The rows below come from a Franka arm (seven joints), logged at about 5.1 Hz.
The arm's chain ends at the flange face. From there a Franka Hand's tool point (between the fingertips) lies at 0.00 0.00 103.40 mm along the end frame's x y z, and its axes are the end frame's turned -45 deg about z.
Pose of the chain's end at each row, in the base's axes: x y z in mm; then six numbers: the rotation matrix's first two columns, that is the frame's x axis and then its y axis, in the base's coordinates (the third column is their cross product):
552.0 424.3 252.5 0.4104 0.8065 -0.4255 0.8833 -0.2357 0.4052
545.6 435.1 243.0 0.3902 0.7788 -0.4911 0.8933 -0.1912 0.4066
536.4 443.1 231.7 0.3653 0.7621 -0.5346 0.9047 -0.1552 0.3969
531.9 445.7 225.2 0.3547 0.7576 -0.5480 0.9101 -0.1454 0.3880
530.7 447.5 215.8 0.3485 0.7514 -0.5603 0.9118 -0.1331 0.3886
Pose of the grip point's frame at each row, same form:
575.4 368.2 168.8 -0.3344 0.7369 -0.5874 0.9148 0.4036 -0.0144
568.6 373.3 163.4 -0.3557 0.6859 -0.6348 0.9076 0.4155 -0.0598
559.1 378.1 154.5 -0.3814 0.6486 -0.6587 0.8980 0.4291 -0.0974
554.1 379.9 148.6 -0.3927 0.6385 -0.6619 0.8943 0.4329 -0.1131
553.2 380.7 140.2 -0.3983 0.6254 -0.6710 0.8912 0.4372 -0.1214

